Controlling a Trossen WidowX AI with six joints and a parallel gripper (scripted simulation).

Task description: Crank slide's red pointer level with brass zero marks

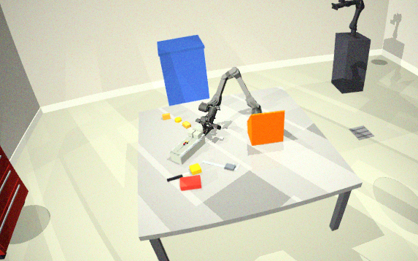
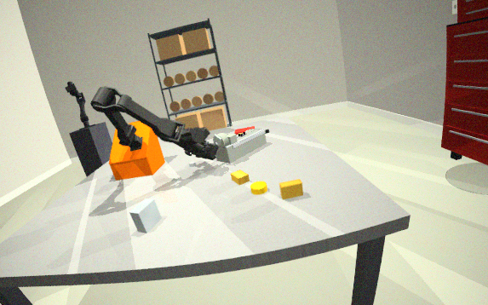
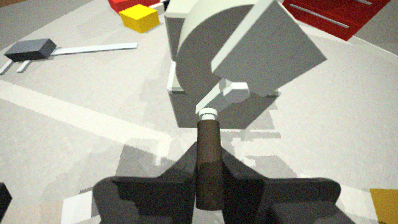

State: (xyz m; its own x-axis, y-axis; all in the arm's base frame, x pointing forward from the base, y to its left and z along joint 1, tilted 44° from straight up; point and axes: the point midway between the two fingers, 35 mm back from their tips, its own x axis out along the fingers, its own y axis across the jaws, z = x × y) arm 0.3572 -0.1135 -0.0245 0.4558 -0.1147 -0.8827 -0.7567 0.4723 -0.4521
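The dark brown crank handle is 1 cm behind my gripper tip, 1 cm to the right of it and 3 cm above it. From my gripper tip the other things lie so: yellow block: 8 cm ahead, 31 cm to the left, 2 cm below; then grey cube: 14 cm behind, 41 cm to the right; then red pointer: 14 cm ahead, 14 cm to the left, 5 cm above.
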